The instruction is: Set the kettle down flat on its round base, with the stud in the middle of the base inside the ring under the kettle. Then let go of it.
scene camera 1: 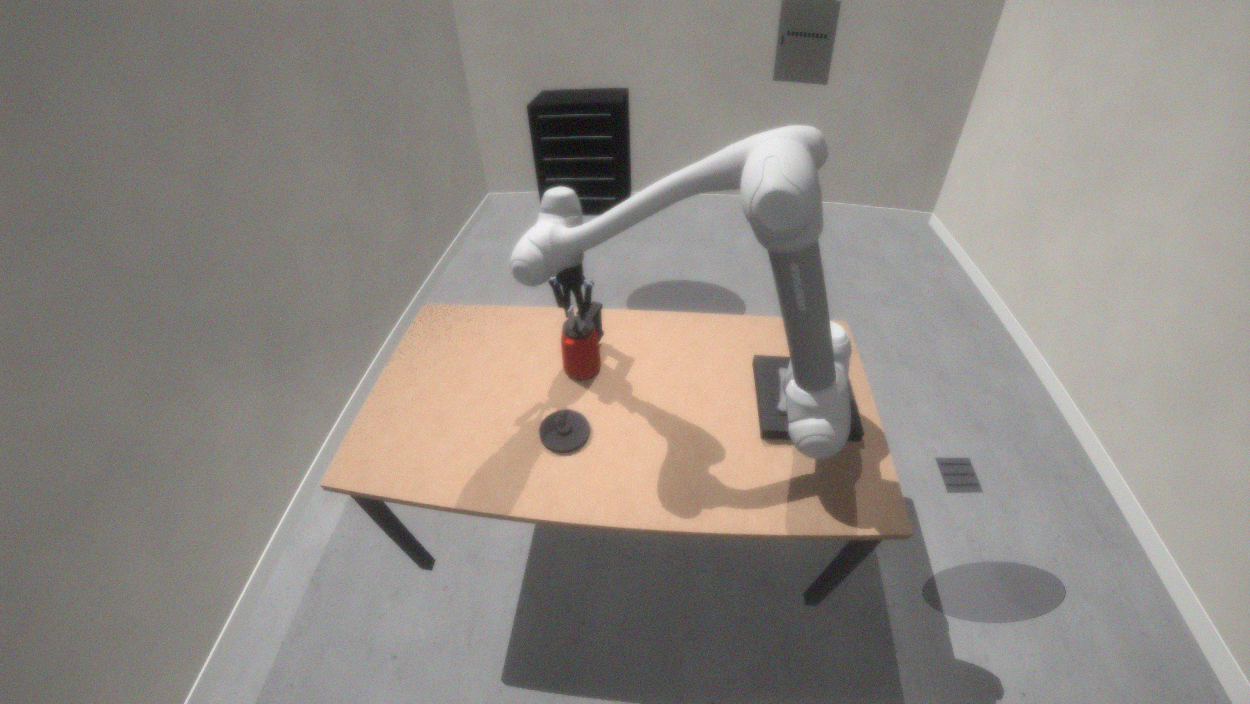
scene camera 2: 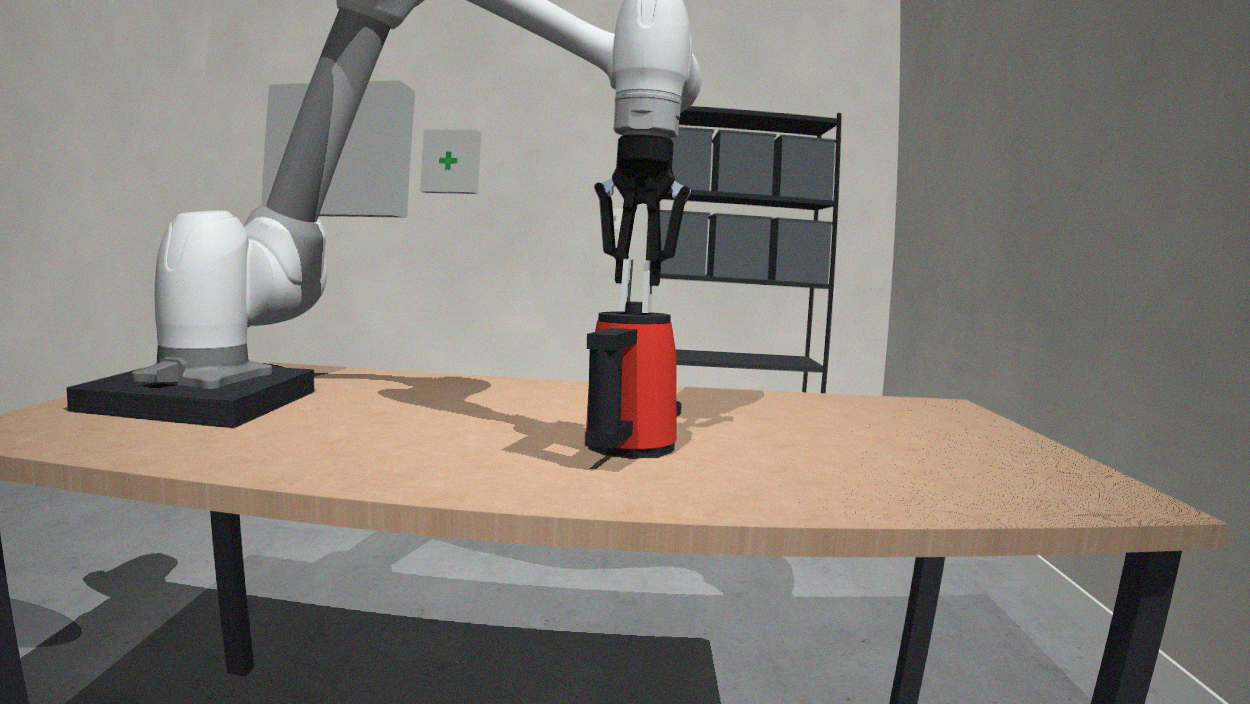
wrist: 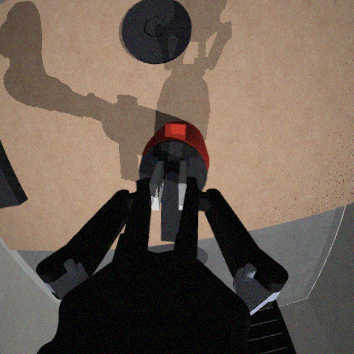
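Observation:
The red kettle is upright, with a black lid and a black handle. My gripper is shut on the knob on top of its lid. The kettle's bottom is at or very near the table top; any gap is too small to tell. The round black base lies apart from it, nearer scene camera 1, with its stud uncovered. In scene camera 2 the kettle hides most or all of the base. The ring under the kettle is hidden.
The wooden table carries the arm's black mount at one end. The arm's shadow falls across the table and over part of the base in the wrist view. A shelf rack stands beyond the table in scene camera 2.

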